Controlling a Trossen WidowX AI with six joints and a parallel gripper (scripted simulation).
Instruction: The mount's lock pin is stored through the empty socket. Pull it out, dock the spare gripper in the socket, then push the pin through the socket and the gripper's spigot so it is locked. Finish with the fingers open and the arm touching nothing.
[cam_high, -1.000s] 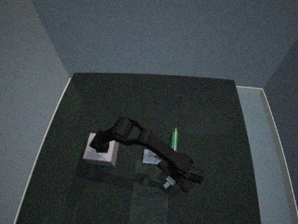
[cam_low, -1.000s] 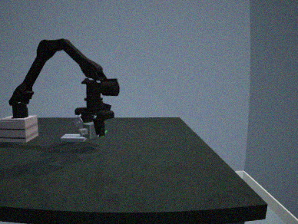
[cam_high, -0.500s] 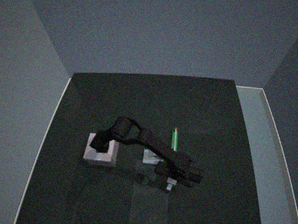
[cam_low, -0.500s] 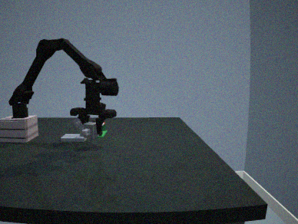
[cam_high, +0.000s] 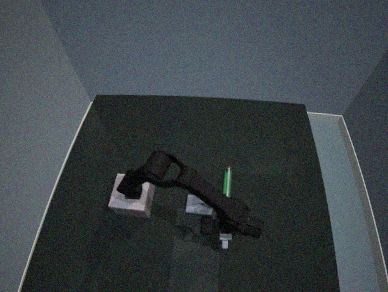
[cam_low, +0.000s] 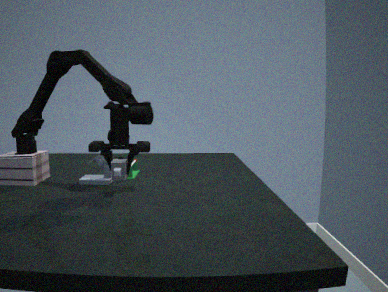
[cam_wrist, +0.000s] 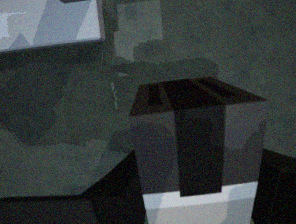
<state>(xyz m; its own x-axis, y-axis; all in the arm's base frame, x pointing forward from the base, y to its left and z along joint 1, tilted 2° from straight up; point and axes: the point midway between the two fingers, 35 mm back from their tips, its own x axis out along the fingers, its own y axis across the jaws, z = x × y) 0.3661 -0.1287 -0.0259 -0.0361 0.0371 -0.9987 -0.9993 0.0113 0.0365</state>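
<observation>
Right now the spare gripper is 1 cm to the right of my gripper tip and 2 cm above it. Also, from my gripper tip: grey mount socket (9 cm behind, 12 cm to the left); green rest (2 cm ahead, 22 cm to the left, 3 cm below).
</observation>
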